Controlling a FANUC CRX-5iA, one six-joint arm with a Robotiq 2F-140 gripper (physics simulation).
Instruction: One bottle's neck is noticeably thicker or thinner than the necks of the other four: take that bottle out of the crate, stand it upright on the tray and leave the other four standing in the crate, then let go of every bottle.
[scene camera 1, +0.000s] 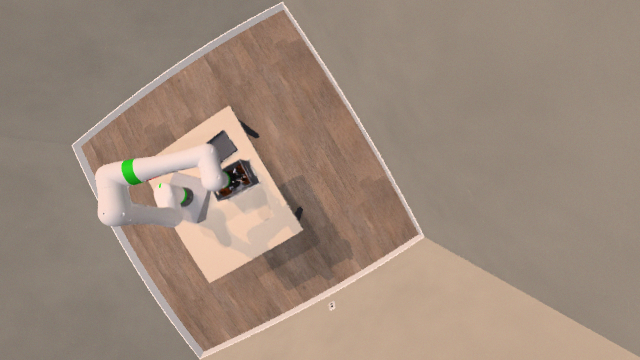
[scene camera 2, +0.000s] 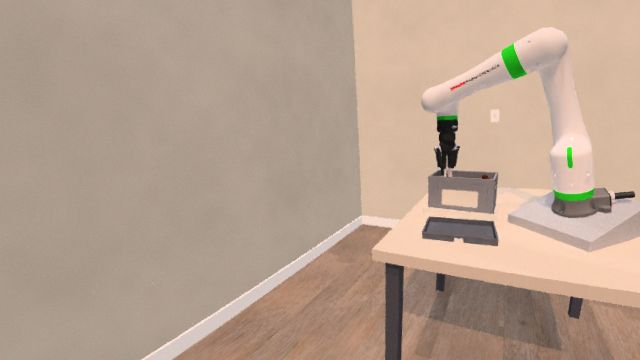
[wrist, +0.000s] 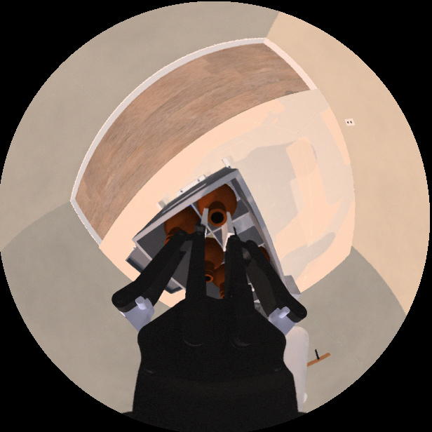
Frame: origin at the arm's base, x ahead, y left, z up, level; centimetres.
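Seen in the pictures: gripper, fingertip midpoint: (scene camera 1: 243, 178); arm's base, origin of the base link: (scene camera 1: 184, 197) (scene camera 2: 574, 208).
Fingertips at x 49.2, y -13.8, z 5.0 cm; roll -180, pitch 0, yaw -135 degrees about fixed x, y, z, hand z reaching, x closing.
Note:
Offsets run from my fingertips to a thing's top centre. "spot": to the spot under its first point. Level surfaces: height alone.
My gripper (scene camera 2: 448, 172) (wrist: 215, 217) points down into the crate @[dy +3.7, dx -8.0, dz +4.7 cm] (scene camera 2: 435, 192) (wrist: 227, 175). Its fingers are shut on the neck of a brown bottle (wrist: 222, 197), which stands upright in a compartment by the crate's far corner in the wrist view. Another brown bottle (wrist: 179, 220) is left of it. More brown bottles show lower down, one (wrist: 212, 250) near the middle, one (wrist: 220, 275) partly behind the fingers, and one (wrist: 265, 253) at the right, mostly hidden. The dark tray @[spot: dy +31.9, dx -3.3, dz -12.3 cm] (scene camera 1: 225, 145) (scene camera 2: 460, 230) lies flat beside the crate and bears no bottle.
The crate has high walls and inner dividers. The crate and tray stand on a light table @[dz -12.8 cm] (scene camera 1: 220, 260) (scene camera 2: 540, 265), with the tray near one edge. The robot's base stands on a grey block (scene camera 1: 200, 212) (scene camera 2: 580, 235) close to the crate. The white arm reaches over the table.

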